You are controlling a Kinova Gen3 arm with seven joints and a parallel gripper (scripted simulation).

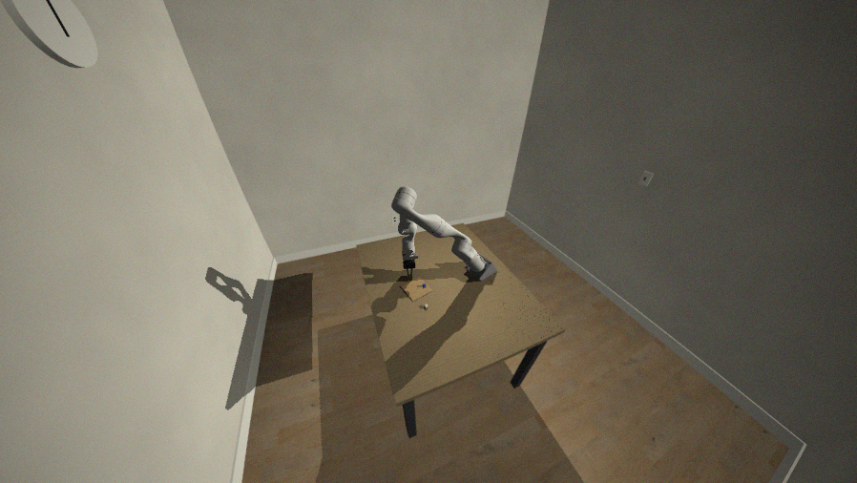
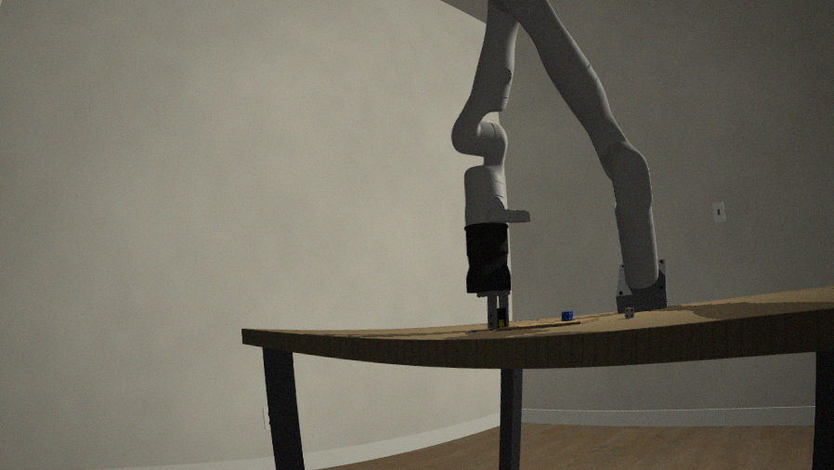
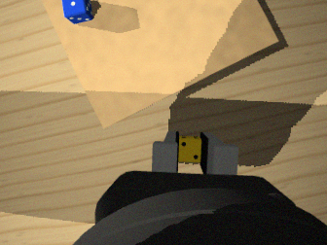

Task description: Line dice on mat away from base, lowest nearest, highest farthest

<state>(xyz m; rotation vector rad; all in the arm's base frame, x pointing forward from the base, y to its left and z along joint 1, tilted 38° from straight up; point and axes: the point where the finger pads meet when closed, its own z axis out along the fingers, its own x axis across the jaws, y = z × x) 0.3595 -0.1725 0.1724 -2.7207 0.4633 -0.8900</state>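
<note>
Now: hand 1 cm above the yellow die. From my hand the other things lie so: white die 26 cm to the left, 1 cm below; then blue die 5 cm behind, 11 cm to the left, 1 cm below; then tan mat 11 cm to the left, 2 cm below.
</note>
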